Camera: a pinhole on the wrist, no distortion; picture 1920 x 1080 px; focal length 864.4 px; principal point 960.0 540.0 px. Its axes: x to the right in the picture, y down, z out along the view. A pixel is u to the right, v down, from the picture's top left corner.
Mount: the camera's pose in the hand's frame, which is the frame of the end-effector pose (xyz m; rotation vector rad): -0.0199 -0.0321 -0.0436 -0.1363 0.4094 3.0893
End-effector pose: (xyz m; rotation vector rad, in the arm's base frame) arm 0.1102 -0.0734 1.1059 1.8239 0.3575 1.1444
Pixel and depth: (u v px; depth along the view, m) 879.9 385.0 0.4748
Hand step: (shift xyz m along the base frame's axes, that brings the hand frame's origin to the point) 0.2815 -0.3174 0.0790
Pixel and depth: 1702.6 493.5 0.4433
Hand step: 0.0299 -0.5276 -0.1999
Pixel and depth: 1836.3 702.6 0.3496
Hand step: 0.0169 -0.4129 -0.2645
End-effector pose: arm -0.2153 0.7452 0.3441 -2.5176 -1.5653 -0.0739
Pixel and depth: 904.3 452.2 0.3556
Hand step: 0.0591 -0.0129 -0.3014
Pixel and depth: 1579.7 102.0 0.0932
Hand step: -0.0083 -0.0937 -0.0445
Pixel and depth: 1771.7 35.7 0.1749
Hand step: 0.0107 -0.2068 -0.1222
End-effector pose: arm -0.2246 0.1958 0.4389 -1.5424 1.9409 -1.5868
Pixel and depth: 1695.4 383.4 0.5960
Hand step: 0.4291 0.1494 -0.6182
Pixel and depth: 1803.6 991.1 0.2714
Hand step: 0.3497 0.1189 -0.1501
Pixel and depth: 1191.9 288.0 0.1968
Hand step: 0.0814 -0.0160 -0.1491
